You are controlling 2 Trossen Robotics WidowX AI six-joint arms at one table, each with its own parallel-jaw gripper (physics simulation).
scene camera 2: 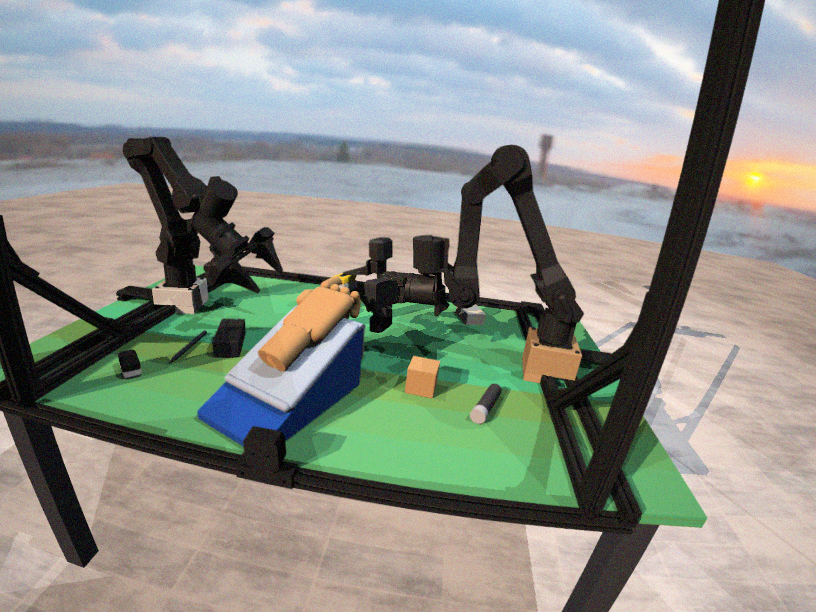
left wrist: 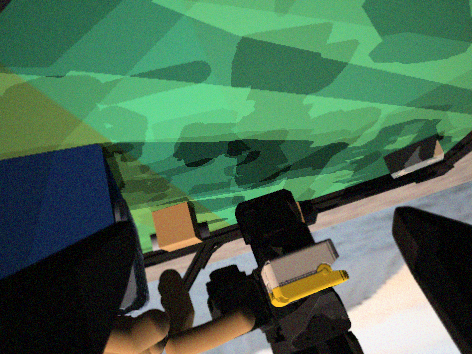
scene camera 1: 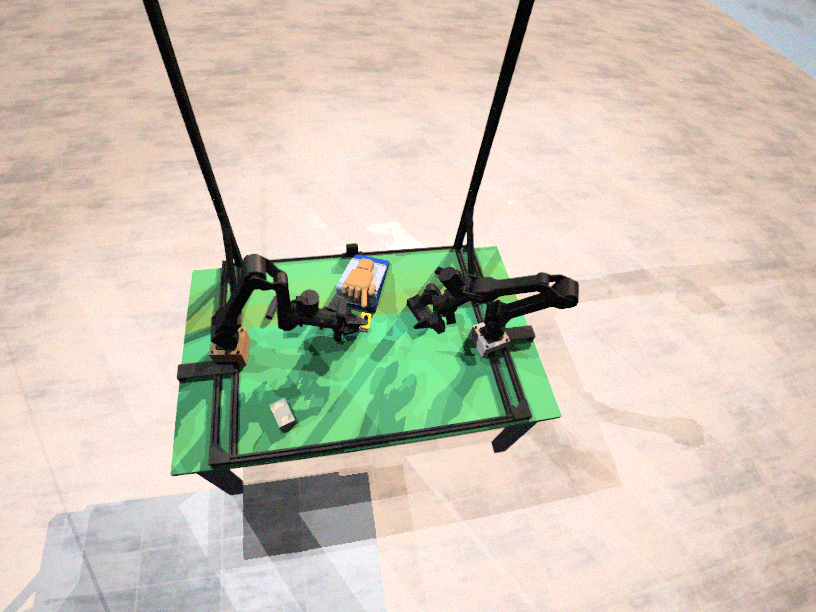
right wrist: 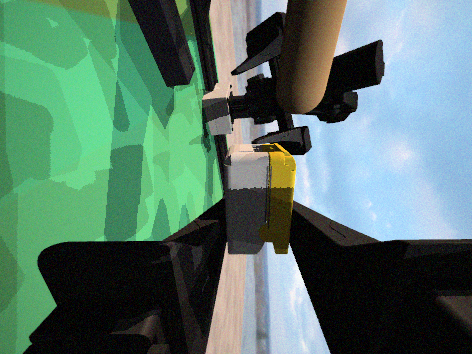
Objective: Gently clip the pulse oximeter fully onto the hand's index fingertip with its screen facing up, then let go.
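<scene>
The pulse oximeter has a yellow upper shell and a grey-white lower one. My right gripper is shut on its sides, yellow side up; its screen face is not seen clearly. The orange hand lies palm down with its index finger stretched out. The fingertip is close to the oximeter, with a gap between them in the right wrist view. My left gripper is open and empty beside the hand.
The hand rests on a blue wedge with a white pad. An orange cube, a dark cylinder, a black block, a pen and a small dark object lie around it. A pale box lies farther off.
</scene>
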